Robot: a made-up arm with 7 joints. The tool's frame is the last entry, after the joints. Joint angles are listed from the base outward. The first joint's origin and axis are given. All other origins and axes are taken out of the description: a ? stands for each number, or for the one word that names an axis. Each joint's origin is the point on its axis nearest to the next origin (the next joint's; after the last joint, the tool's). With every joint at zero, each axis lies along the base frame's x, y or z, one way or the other. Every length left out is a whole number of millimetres.
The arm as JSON. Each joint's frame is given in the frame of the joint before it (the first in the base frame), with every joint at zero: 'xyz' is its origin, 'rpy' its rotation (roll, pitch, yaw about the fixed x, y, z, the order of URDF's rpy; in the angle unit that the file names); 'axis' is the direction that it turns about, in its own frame. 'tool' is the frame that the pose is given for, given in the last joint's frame.
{
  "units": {
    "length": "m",
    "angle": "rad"
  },
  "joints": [
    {
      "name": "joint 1",
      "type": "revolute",
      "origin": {
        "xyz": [
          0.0,
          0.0,
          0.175
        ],
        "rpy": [
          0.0,
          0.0,
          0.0
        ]
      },
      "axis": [
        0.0,
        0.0,
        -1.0
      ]
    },
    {
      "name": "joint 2",
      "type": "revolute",
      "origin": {
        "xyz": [
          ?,
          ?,
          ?
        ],
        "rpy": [
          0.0,
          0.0,
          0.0
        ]
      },
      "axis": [
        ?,
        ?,
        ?
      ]
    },
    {
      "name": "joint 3",
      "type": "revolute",
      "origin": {
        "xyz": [
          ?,
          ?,
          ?
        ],
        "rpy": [
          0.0,
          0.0,
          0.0
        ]
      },
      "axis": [
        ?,
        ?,
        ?
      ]
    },
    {
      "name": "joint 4",
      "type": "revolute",
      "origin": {
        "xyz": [
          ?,
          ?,
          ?
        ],
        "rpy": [
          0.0,
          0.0,
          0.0
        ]
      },
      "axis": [
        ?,
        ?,
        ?
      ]
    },
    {
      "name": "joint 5",
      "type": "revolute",
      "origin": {
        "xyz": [
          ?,
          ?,
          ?
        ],
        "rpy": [
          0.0,
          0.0,
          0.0
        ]
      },
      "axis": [
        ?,
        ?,
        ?
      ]
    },
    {
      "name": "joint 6",
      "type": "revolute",
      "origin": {
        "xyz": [
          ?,
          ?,
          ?
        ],
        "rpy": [
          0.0,
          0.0,
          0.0
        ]
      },
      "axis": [
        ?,
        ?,
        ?
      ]
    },
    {
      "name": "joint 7",
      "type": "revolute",
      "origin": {
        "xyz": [
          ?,
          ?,
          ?
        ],
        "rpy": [
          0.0,
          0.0,
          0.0
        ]
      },
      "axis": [
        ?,
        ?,
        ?
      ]
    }
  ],
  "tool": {
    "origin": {
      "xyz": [
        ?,
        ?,
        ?
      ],
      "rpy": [
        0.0,
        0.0,
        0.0
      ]
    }
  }
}
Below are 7 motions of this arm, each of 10 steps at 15 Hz.
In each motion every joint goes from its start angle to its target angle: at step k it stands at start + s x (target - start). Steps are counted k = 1, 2, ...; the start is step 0. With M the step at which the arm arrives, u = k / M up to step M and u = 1 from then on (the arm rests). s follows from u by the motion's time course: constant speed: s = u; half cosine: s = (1 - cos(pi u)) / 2; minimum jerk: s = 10 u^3 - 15 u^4 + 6 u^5.
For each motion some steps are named. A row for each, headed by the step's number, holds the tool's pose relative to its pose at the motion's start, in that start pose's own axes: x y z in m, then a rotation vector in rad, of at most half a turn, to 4 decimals.
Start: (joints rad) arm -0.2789 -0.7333 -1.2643 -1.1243 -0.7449 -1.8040 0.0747
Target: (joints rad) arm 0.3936 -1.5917 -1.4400 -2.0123 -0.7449 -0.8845 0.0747
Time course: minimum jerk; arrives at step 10
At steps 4, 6, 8, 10:
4: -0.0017 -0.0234 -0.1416 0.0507 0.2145 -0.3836
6: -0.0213 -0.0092 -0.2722 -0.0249 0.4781 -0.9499
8: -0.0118 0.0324 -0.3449 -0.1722 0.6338 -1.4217
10: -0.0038 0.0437 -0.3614 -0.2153 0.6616 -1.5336

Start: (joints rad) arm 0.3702 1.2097 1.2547 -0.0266 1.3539 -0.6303 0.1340
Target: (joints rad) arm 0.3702 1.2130 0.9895 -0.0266 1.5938 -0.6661 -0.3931
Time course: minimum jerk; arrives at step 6
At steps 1, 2, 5, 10:
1: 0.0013 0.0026 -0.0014 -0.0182 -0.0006 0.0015
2: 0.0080 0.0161 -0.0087 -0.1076 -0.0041 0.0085
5: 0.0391 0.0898 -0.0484 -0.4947 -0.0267 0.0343
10: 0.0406 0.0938 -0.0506 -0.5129 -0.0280 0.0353

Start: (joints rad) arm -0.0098 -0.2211 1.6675 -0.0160 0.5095 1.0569 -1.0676
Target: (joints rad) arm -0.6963 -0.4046 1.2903 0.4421 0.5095 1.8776 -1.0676
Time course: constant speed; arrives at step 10
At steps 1, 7, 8, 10:
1: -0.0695 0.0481 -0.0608 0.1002 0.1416 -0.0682
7: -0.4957 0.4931 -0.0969 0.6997 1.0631 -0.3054
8: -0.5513 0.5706 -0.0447 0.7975 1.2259 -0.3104
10: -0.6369 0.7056 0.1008 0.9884 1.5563 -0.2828

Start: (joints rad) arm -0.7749 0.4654 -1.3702 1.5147 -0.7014 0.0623 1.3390
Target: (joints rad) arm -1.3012 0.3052 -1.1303 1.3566 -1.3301 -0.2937 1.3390
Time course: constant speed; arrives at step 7
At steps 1, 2, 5, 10:
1: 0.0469 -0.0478 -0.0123 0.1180 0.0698 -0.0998
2: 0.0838 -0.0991 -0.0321 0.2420 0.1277 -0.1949
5: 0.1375 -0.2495 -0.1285 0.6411 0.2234 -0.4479
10: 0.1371 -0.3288 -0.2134 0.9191 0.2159 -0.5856

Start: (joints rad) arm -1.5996 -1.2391 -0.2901 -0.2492 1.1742 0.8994 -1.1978
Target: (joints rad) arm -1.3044 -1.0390 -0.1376 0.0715 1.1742 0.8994 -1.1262
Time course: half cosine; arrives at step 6
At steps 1, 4, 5, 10:
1: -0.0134 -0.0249 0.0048 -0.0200 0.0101 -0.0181
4: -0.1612 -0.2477 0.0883 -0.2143 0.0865 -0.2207
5: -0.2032 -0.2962 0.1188 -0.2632 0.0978 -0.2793
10: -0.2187 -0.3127 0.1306 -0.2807 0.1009 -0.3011

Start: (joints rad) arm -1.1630 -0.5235 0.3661 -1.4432 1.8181 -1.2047 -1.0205
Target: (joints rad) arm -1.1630 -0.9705 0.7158 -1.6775 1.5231 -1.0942 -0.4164
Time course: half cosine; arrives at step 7
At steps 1, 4, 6, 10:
1: -0.0041 0.0013 -0.0009 0.0558 0.0019 -0.0155
4: -0.0464 0.0596 -0.0246 0.6956 -0.0215 -0.2249
6: -0.0586 0.1382 -0.0382 1.0822 -0.0864 -0.3782
10: -0.0588 0.1523 -0.0393 1.1382 -0.0998 -0.4020

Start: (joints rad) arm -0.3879 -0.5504 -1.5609 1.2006 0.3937 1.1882 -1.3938
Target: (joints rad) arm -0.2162 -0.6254 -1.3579 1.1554 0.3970 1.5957 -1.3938
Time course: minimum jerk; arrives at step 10
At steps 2, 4, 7, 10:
2: 0.0010 0.0014 -0.0032 0.0104 0.0085 -0.0083
4: 0.0050 0.0081 -0.0161 0.0586 0.0472 -0.0443
7: 0.0105 0.0231 -0.0354 0.1628 0.1265 -0.1099
10: 0.0115 0.0281 -0.0398 0.1976 0.1519 -0.1285

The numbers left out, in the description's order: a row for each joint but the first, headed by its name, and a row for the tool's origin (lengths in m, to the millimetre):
joint 2: xyz 0.025 -0.372 0.0, axis 0.0 1.0 0.0
joint 3: xyz 0.109 0.0 0.094, axis -1.0 0.0 0.0
joint 4: xyz 0.0 -0.205 -0.04, axis 0.0 -1.0 0.0
joint 5: xyz -0.37 0.0 0.337, axis -1.0 0.0 0.0
joint 6: xyz 0.0 -0.016 0.035, axis 0.0 0.0 -1.0
joint 7: xyz 0.082 -0.317 0.0, axis 1.0 0.0 0.0
tool: xyz 0.0 -0.115 0.107

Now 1 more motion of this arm.
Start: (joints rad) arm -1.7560 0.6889 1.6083 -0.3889 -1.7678 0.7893 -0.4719
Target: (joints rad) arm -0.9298 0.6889 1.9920 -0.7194 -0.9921 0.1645 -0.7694
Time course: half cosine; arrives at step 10
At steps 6, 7, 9, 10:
6: -0.0321 0.1927 0.1506 -0.6309 0.0183 -0.2545
7: -0.0027 0.2486 0.1803 -0.7934 0.0850 -0.2624
9: 0.0582 0.3231 0.2055 -1.0052 0.2026 -0.2378
10: 0.0682 0.3331 0.2073 -1.0333 0.2209 -0.2313

